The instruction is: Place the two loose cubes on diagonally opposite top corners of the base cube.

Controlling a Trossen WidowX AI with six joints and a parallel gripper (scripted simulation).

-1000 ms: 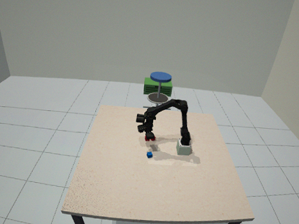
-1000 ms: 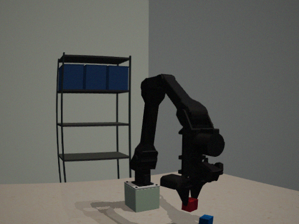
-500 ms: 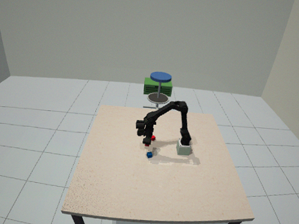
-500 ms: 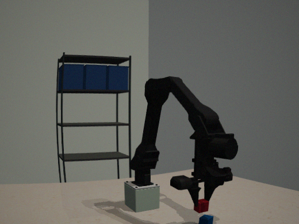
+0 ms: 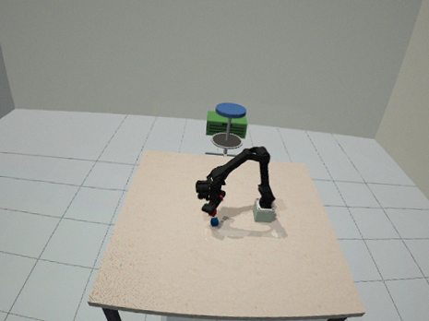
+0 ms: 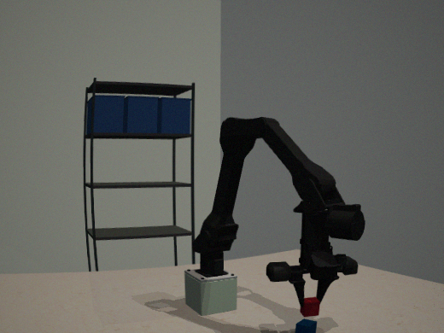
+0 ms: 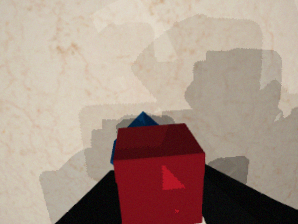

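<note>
Right now the blue base cube is 7 cm below my gripper tip, 2 cm behind it and 1 cm to the left of it.
</note>
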